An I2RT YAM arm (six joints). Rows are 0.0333 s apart.
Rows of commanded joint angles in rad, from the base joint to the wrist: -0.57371, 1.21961, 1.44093, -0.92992, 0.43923, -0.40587; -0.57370, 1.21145, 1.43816, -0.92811, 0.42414, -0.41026; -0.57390, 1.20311, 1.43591, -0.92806, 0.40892, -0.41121; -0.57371, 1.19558, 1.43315, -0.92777, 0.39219, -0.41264; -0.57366, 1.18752, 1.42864, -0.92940, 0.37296, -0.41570; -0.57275, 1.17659, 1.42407, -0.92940, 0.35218, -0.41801; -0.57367, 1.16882, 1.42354, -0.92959, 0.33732, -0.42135; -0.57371, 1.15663, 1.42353, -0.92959, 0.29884, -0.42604; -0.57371, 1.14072, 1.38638, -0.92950, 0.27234, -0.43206
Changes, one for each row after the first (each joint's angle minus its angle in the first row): 0.00001, -0.00816, -0.00277, 0.00181, -0.01509, -0.00439; -0.00019, -0.01650, -0.00502, 0.00186, -0.03031, -0.00534; 0.00000, -0.02403, -0.00778, 0.00215, -0.04704, -0.00677; 0.00005, -0.03209, -0.01229, 0.00052, -0.06627, -0.00983; 0.00096, -0.04302, -0.01686, 0.00052, -0.08705, -0.01214; 0.00004, -0.05079, -0.01739, 0.00033, -0.10191, -0.01548; 0.00000, -0.06298, -0.01740, 0.00033, -0.14039, -0.02017; 0.00000, -0.07889, -0.05455, 0.00042, -0.16689, -0.02619
